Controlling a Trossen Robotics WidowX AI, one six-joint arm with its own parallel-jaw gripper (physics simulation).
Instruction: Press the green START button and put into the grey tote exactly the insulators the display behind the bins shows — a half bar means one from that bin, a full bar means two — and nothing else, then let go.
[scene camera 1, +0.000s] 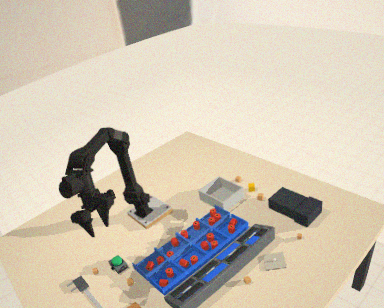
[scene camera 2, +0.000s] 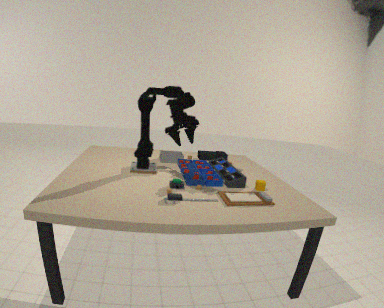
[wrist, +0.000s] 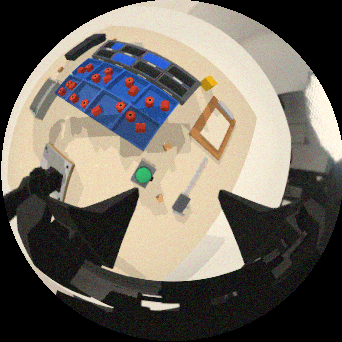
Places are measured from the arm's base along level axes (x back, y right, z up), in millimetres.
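Pixels of known places: gripper, fingertip midpoint: (scene camera 1: 100, 231) (scene camera 2: 185, 144) (wrist: 179, 193); arm's base, origin of the base link: (scene camera 1: 143, 211) (scene camera 2: 142, 167) (wrist: 54, 178).
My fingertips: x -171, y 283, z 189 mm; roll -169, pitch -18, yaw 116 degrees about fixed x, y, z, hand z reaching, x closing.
For each thing: its middle in the pictures, then the offset to it from my fingertips. "*": a spot on its surface instead.
- green START button, body centre: (wrist: 142, 174) (scene camera 1: 117, 262) (scene camera 2: 176, 183) dx +22, dy -20, dz -191 mm
- short bar, body centre: (scene camera 1: 257, 238) (wrist: 113, 46) dx -344, dy -403, dz -170 mm
- grey tote, body centre: (scene camera 1: 221, 193) (scene camera 2: 171, 156) dx -43, dy -559, dz -184 mm
- black box, body centre: (scene camera 1: 294, 205) (scene camera 2: 212, 155) dx -361, dy -647, dz -183 mm
- dark-headed tool, body centre: (wrist: 194, 186) (scene camera 1: 86, 297) (scene camera 2: 192, 199) dx -11, dy +159, dz -202 mm
- brown frame, surface spot: (wrist: 196, 137) * dx -167, dy +83, dz -205 mm
- yellow cube, body centre: (wrist: 207, 82) (scene camera 2: 260, 185) dx -415, dy +16, dz -188 mm
- flat grey plate, body centre: (scene camera 1: 274, 261) dx -439, dy -370, dz -208 mm
My gripper (scene camera 1: 100, 231) (scene camera 2: 185, 144) (wrist: 179, 193) is wide open and empty, high above the table near the green START button (scene camera 1: 117, 260) (scene camera 2: 176, 181) (wrist: 143, 175). The blue bins (wrist: 135, 135) stand in two rows of four and hold red insulators, such as one insulator (scene camera 1: 169, 272) (wrist: 130, 116) in an end bin. Behind them, the dark display (scene camera 1: 230, 269) (wrist: 187, 97) shows three blue bars: one short bar (scene camera 1: 253, 239) (wrist: 118, 46) and two longer bars (scene camera 1: 229, 251) (scene camera 1: 216, 271). The grey tote (scene camera 1: 215, 199) (scene camera 2: 171, 156) stands past the bins' far end; no insulator shows in it.
A black box (scene camera 1: 295, 205) stands beyond the display. A dark-headed tool (scene camera 1: 80, 284) (wrist: 181, 204) lies near the button. A brown frame (scene camera 2: 225, 199) (wrist: 196, 137), a yellow cube (scene camera 2: 260, 185) (wrist: 208, 83) and several small tan cubes lie around. A flat grey plate (scene camera 1: 274, 261) lies beside the display.
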